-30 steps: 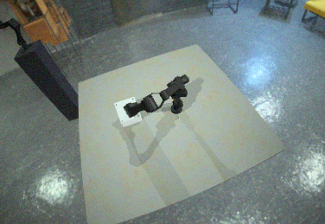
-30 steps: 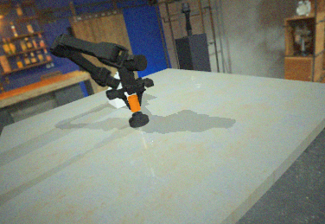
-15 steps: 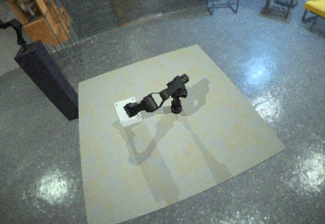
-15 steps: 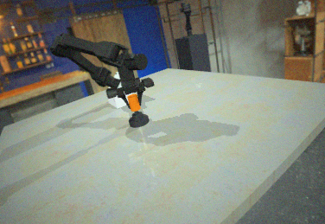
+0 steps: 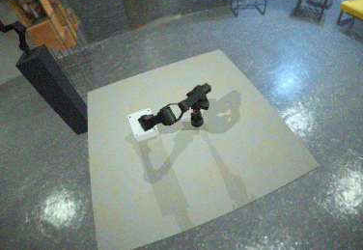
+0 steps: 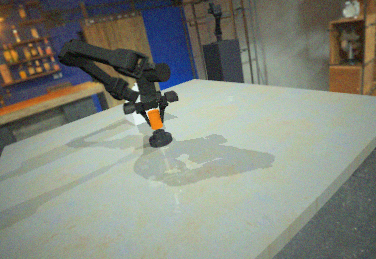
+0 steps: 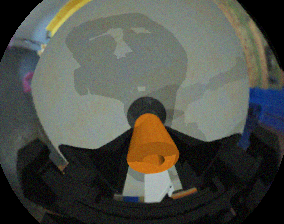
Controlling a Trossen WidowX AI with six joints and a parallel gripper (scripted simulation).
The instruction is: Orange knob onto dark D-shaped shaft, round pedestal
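The orange knob is 20 mm above my gripper tip. The rest, counted from my gripper tip: dark round pedestal: 40 mm below.
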